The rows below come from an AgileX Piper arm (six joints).
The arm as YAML. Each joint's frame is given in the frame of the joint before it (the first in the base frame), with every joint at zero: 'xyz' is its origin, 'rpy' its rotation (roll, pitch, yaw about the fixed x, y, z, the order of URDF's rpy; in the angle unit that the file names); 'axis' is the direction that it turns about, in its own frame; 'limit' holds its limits. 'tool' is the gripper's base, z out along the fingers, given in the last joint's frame.
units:
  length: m
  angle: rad
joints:
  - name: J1
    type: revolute
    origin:
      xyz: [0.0, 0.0, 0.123]
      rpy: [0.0, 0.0, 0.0]
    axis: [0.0, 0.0, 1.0]
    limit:
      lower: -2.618
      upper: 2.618
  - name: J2
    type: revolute
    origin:
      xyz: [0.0, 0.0, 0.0]
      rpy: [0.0, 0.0, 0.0]
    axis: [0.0, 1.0, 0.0]
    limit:
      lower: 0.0
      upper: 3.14
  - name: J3
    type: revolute
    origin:
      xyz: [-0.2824, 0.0, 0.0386]
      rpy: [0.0, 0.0, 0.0]
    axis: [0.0, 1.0, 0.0]
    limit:
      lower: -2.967
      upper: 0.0
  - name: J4
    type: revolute
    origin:
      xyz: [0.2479, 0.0, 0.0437]
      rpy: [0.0, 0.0, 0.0]
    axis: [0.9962, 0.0, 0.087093]
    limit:
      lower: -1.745
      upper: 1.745
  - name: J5
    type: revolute
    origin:
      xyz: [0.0, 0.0, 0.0]
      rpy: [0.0, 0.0, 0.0]
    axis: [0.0, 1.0, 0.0]
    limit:
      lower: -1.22
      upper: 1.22
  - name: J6
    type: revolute
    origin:
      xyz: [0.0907, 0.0, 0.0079]
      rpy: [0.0, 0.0, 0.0]
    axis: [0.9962, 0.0, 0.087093]
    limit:
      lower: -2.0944
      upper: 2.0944
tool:
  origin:
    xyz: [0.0, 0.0, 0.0]
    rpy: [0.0, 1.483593, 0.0]
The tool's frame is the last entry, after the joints.
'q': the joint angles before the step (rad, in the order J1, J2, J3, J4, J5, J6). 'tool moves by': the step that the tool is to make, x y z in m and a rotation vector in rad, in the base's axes. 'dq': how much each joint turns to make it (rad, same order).
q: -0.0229 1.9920 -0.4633 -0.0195 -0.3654 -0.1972
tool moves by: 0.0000 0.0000 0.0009 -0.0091 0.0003 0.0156
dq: 0.0003 -0.0044 0.0000 0.0019 0.0047 -0.0195
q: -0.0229 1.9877 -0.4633 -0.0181 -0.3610 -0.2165
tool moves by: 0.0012 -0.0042 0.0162 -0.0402 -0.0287 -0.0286
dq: 0.0012 -0.0734 0.0028 0.1530 0.0384 -0.1382
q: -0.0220 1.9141 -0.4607 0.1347 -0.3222 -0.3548
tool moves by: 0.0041 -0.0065 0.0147 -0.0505 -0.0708 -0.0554
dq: 0.0001 -0.0535 -0.0001 0.1979 -0.0319 -0.1643
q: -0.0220 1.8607 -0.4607 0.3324 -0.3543 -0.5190
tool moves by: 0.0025 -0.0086 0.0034 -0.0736 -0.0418 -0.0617
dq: -0.0001 0.0003 -0.0017 0.1888 -0.0741 -0.1598
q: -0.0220 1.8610 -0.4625 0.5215 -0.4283 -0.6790
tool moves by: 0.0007 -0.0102 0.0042 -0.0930 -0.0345 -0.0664
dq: -0.0010 -0.0003 0.0001 0.1691 -0.0905 -0.1454
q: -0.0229 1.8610 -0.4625 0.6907 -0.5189 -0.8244
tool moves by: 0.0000 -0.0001 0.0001 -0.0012 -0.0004 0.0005
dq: -0.0002 -0.0003 0.0001 0.0000 -0.0008 -0.0011
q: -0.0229 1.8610 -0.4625 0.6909 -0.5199 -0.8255
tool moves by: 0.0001 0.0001 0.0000 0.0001 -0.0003 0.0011
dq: 0.0002 0.0001 -0.0002 -0.0016 0.0000 0.0009
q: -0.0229 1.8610 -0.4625 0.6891 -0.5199 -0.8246
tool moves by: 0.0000 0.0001 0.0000 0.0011 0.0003 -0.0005
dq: 0.0003 -0.0002 -0.0002 0.0006 0.0011 0.0005
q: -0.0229 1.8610 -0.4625 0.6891 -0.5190 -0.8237
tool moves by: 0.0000 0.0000 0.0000 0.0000 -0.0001 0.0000
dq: 0.0000 0.0000 0.0000 -0.0002 -0.0001 0.0002
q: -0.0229 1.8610 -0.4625 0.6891 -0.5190 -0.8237
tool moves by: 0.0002 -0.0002 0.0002 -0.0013 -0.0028 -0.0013
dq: -0.0002 0.0000 -0.0002 -0.0002 -0.0030 0.0011
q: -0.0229 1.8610 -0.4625 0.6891 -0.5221 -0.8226
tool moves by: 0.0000 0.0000 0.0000 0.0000 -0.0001 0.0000
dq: 0.0000 0.0000 0.0000 -0.0002 -0.0001 0.0002
